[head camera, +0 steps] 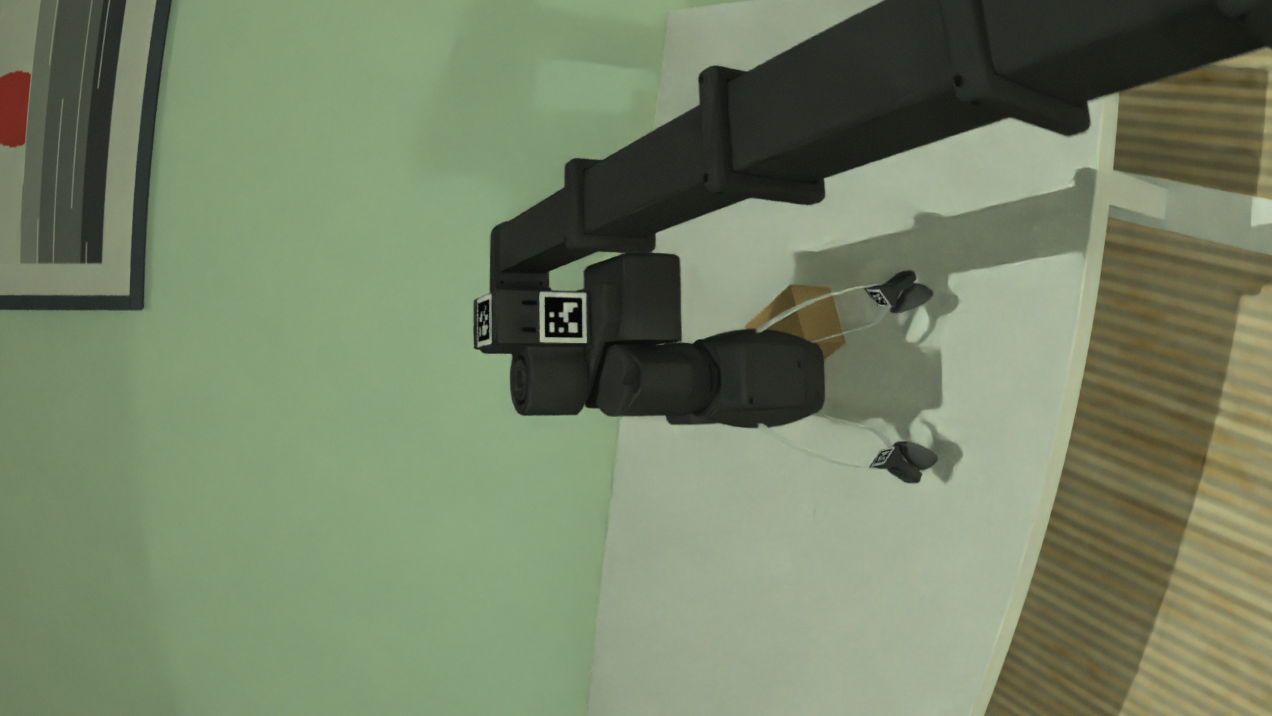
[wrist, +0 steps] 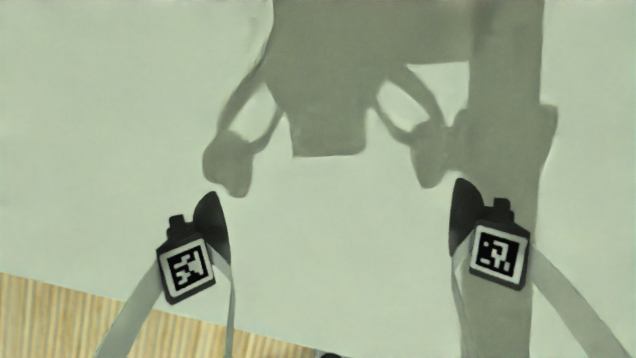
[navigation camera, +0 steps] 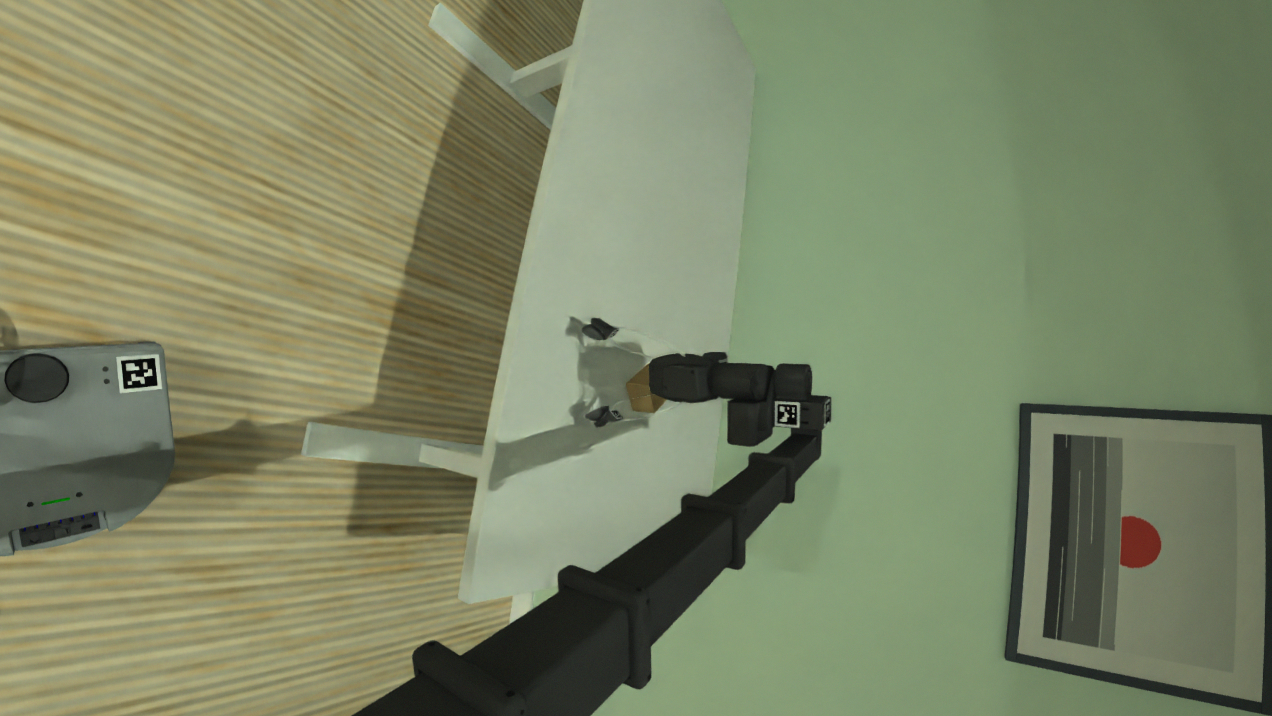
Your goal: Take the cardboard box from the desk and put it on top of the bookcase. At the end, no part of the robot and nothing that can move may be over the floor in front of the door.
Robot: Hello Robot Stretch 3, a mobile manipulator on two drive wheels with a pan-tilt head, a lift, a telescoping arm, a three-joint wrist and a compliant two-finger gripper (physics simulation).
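Pixels of known places: gripper, fingertip midpoint: [head camera: 928, 376] [navigation camera: 587, 372]; robot's base, link origin: [navigation camera: 39, 375].
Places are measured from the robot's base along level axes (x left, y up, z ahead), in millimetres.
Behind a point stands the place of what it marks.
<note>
The brown cardboard box [head camera: 809, 309] {y 755, x -780, z -95 mm} [navigation camera: 642, 392] {y 754, x -774, z -78 mm} is on the white desk [head camera: 801, 578] {y 720, x -845, z 178 mm} [navigation camera: 658, 177] {y 720, x -909, z 360 mm} [wrist: 100, 100]. In the head and navigation views my gripper's dark body and one finger strip partly cover it. The box does not show in the wrist view. My gripper [head camera: 909, 376] {y 763, x -602, z -22 mm} [navigation camera: 601, 371] {y 763, x -602, z -22 mm} [wrist: 335, 211] {y 763, x -602, z -22 mm} is open, with its fingers wide apart above the desk and nothing between the tips. In the head and navigation views the fingertips are nearer the desk's front edge than the box is. The bookcase and the door do not show.
A green wall [head camera: 356, 444] {y 1094, x -1354, z 38 mm} [navigation camera: 890, 222] {y 1128, x -1434, z 305 mm} stands behind the desk, with a framed picture [head camera: 137, 177] {y 1438, x -1228, z -308 mm} [navigation camera: 1023, 533] {y 1435, x -1199, z -406 mm} on it. My extended arm [head camera: 801, 115] {y 1116, x -288, z -96 mm} [navigation camera: 569, 631] {y 1106, x -165, z -84 mm} crosses over the desk. My base [navigation camera: 89, 444] {y 160, x -52, z -109 mm} stands on the striped wooden floor [navigation camera: 267, 222] {y 0, x -400, z 307 mm} [wrist: 60, 320], off the desk's front edge.
</note>
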